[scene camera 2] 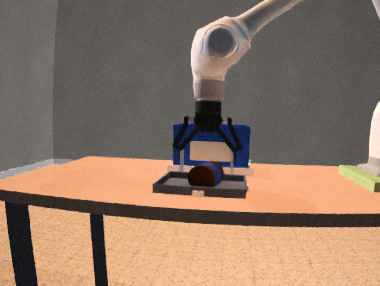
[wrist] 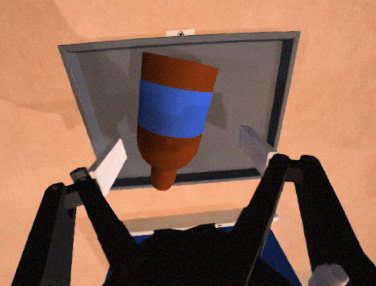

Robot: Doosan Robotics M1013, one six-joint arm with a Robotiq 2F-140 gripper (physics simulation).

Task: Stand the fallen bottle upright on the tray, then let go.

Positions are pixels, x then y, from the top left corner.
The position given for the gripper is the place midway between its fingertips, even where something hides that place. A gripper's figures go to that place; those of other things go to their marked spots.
Scene:
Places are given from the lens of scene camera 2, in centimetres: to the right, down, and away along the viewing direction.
gripper [scene camera 2: 206, 172]: 5, 9, 88
brown bottle [scene camera 2: 209, 174]: 5, 8, 78

